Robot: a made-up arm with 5 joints.
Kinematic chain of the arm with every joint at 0, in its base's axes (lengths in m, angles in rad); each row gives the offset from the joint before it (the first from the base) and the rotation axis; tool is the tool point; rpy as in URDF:
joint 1: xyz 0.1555 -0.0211 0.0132 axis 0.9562 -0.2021 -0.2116
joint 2: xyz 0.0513 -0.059 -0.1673 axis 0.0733 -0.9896 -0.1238
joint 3: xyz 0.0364 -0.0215 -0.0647 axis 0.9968 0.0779 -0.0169
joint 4: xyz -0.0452 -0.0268 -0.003 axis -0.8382 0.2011 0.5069
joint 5: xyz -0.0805 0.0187 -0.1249 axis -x
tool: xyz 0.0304 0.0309 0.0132 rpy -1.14 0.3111 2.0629
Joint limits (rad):
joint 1: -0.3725..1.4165
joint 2: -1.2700..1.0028
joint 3: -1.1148..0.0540
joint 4: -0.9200..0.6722
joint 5: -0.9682..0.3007
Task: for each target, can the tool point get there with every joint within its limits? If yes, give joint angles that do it. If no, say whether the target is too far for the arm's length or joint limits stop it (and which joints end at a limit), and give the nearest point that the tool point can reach.
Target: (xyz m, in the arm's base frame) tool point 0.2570 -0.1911 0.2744
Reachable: no: joint limits stop it (at a limit: joint 1, joint 2, joint 3, joint 4, joint 5) | nearest point 0.1660 -0.2853 -0.0205 | short by 0.323 m
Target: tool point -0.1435 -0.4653 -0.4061
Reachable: no: too far | nearest point 0.0734 -0.2762 -0.2293 | short by 0.338 m
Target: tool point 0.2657 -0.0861 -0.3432
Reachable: yes | joints 0.2734 0.6694 -0.7580 0.1300 -0.0715
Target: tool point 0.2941 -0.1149 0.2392
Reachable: no: joint limits stop it (at a limit: joint 1, joint 2, joint 3, joint 4, joint 5) | nearest point 0.1800 -0.2506 -0.0340 | short by 0.326 m
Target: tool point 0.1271 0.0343 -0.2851
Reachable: yes | joints 0.4997 -0.6681 -0.8560 -0.7568 -0.6057
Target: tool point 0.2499 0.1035 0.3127
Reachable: no: joint limits stop it (at a limit: joint 1, joint 2, joint 3, joint 4, joint 5) | nearest point 0.3773 0.1214 0.0026 | short by 0.336 m
